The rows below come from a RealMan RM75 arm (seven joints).
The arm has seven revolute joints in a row. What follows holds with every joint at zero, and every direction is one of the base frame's.
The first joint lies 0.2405 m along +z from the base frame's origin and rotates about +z.
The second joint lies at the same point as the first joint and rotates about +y.
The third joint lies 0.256 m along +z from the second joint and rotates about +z.
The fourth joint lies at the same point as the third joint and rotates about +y.
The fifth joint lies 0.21 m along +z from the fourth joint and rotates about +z.
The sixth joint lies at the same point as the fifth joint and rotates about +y.
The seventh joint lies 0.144 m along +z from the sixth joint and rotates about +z.
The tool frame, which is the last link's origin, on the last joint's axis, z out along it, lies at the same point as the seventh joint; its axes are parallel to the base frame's.
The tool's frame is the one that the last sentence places.
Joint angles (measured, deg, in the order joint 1, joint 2, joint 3, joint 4, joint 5, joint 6, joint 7), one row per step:
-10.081, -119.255, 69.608, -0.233, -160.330, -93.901, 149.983
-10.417, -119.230, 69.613, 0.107, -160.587, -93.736, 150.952
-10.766, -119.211, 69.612, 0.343, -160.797, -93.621, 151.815
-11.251, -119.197, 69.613, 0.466, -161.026, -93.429, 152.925
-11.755, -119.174, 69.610, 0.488, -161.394, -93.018, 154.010
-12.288, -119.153, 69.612, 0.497, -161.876, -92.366, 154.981
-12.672, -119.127, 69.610, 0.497, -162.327, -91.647, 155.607
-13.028, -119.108, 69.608, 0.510, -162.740, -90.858, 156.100
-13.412, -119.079, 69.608, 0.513, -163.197, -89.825, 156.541
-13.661, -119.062, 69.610, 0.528, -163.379, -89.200, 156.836
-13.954, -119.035, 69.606, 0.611, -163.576, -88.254, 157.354
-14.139, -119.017, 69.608, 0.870, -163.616, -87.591, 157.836
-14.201, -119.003, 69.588, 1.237, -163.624, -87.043, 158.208
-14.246, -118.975, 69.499, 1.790, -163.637, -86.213, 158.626
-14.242, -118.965, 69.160, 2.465, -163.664, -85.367, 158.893
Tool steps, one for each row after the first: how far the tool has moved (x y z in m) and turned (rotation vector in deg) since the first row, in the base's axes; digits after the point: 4 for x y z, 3 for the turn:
0.0012, 0.0033, 0.0013, 0.535, 1.029, -0.303
0.0024, 0.0064, 0.0023, 0.986, 1.921, -0.600
0.0038, 0.0100, 0.0029, 1.418, 3.016, -0.850
0.0044, 0.0136, 0.0034, 1.805, 4.061, -0.776
0.0045, 0.0175, 0.0039, 2.124, 4.984, -0.460
0.0038, 0.0204, 0.0042, 2.290, 5.583, 0.037
0.0030, 0.0232, 0.0043, 2.357, 6.056, 0.585
0.0018, 0.0263, 0.0042, 2.310, 6.491, 1.338
0.0012, 0.0283, 0.0040, 2.213, 6.801, 1.715
0.0003, 0.0310, 0.0037, 2.051, 7.370, 2.285
0.0001, 0.0333, 0.0037, 1.992, 7.949, 2.496
0.0000, 0.0351, 0.0041, 2.018, 8.433, 2.637
-0.0005, 0.0374, 0.0048, 2.072, 9.018, 2.929
-0.0013, 0.0399, 0.0063, 2.362, 9.402, 3.329

